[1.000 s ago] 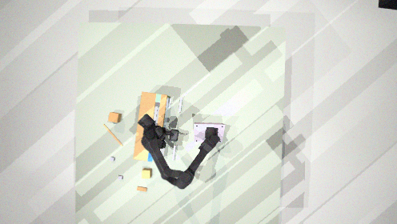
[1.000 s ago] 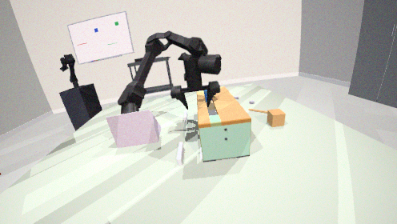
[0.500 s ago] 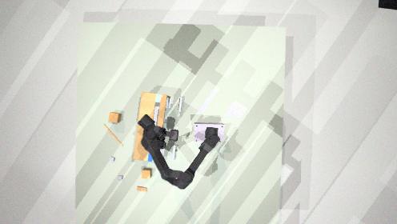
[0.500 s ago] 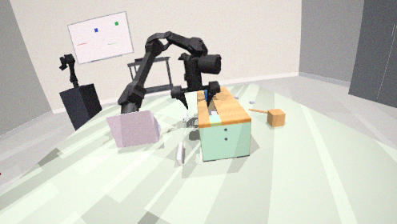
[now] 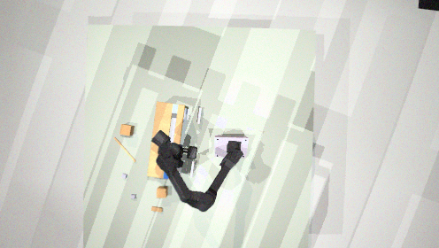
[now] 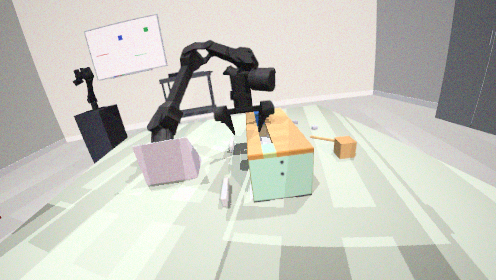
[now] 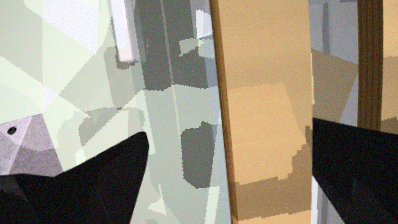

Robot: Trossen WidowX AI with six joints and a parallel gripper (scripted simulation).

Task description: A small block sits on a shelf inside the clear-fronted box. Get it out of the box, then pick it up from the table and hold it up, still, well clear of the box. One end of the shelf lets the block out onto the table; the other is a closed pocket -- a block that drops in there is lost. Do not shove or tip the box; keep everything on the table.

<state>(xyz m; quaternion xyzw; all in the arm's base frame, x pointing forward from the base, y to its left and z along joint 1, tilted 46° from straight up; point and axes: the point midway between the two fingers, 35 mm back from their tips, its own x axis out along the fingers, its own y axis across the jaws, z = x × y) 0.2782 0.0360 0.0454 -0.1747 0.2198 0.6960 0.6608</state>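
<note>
Right now the tan block is 60 mm ahead of my gripper tip and 20 mm to the left of it. Round my gripper tip: box: 60 mm to the right, 30 mm below, 30 mm ahead; then orange piece: 350 mm to the left, 120 mm ahead, 80 mm below; then thin stick: 330 mm ahead, 90 mm below, 30 mm to the left.
</note>
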